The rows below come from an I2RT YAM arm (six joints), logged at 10 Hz.
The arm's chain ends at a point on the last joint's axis. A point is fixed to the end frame.
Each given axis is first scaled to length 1.
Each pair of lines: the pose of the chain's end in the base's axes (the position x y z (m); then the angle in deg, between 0 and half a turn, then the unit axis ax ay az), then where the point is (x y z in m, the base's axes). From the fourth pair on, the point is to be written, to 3 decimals.
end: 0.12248 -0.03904 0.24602 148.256 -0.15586 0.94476 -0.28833
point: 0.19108 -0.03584 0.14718
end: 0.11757 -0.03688 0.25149 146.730 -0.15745 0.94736 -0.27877
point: 0.18808 -0.03057 0.15416
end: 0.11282 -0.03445 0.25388 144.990 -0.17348 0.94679 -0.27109
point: 0.18481 -0.02437 0.15796
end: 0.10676 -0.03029 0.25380 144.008 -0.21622 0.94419 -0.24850
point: 0.176 -0.012 0.157
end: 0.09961 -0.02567 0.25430 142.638 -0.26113 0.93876 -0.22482
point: 0.167 0.001 0.158
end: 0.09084 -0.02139 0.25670 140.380 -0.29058 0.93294 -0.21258
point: 0.158 0.011 0.162
